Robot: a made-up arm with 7 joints.
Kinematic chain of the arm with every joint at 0, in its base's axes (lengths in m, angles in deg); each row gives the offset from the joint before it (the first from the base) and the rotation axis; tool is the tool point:
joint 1: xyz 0 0 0.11 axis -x
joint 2: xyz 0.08 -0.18 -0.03 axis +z
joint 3: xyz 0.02 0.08 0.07 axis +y
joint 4: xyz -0.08 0.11 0 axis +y
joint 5: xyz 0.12 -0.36 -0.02 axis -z
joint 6: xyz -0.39 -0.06 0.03 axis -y
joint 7: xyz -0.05 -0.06 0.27 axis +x
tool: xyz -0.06 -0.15 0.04
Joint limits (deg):
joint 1: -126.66..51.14
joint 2: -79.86..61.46
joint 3: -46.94..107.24
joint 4: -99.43..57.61
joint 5: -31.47..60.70
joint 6: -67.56..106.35
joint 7: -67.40..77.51
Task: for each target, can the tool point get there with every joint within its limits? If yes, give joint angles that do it. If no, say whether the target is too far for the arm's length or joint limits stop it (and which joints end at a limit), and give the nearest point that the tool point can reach.
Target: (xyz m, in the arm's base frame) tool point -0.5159 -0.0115 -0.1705
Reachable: yes | joints -112.22 -13.74 20.64 -54.68 27.06 -12.01 4.88
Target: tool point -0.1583 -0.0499 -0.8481
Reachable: yes | joints -80.60 20.45 -16.98 -17.98 -18.43 43.02 6.58
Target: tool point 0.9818 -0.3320 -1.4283
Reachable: no: too far | nearest point 0.5864 -0.2048 -0.8388 | short by 0.721 m
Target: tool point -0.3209 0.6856 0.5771
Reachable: no: joint limits stop it (at a limit: joint 1, joint 2) | nearest point -0.3018 0.6190 0.5553 | short by 0.073 m
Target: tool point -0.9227 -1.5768 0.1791
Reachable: no: too far | nearest point -0.4628 -0.9446 0.1514 | short by 0.782 m
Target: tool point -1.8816 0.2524 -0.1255
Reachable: no: too far | nearest point -0.8423 0.1594 -0.0893 | short by 1.044 m
